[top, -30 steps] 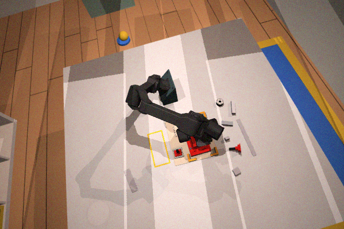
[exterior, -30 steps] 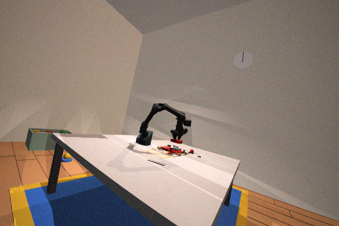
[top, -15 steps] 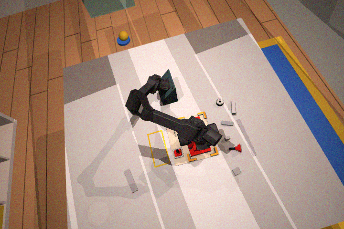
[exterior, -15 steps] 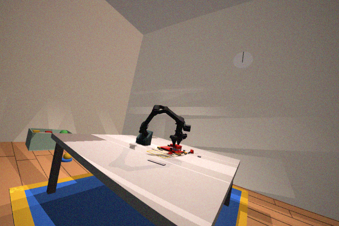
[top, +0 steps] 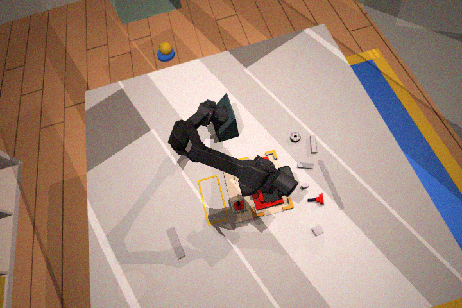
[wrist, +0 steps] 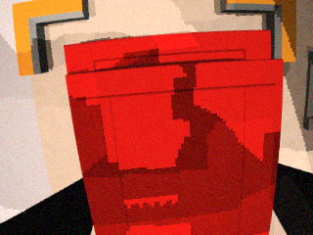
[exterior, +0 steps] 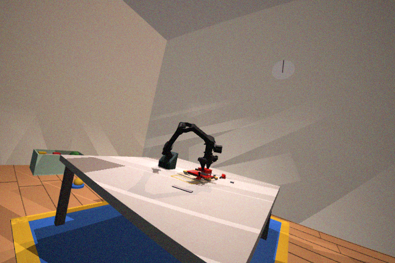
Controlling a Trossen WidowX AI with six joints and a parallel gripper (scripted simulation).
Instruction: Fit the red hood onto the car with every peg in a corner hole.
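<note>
Now: the red hood right at my gripper tip. Round my gripper tip: grey bar 2 cm ahead, 25 cm to the left, 6 cm below; engine block 4 cm below.
</note>
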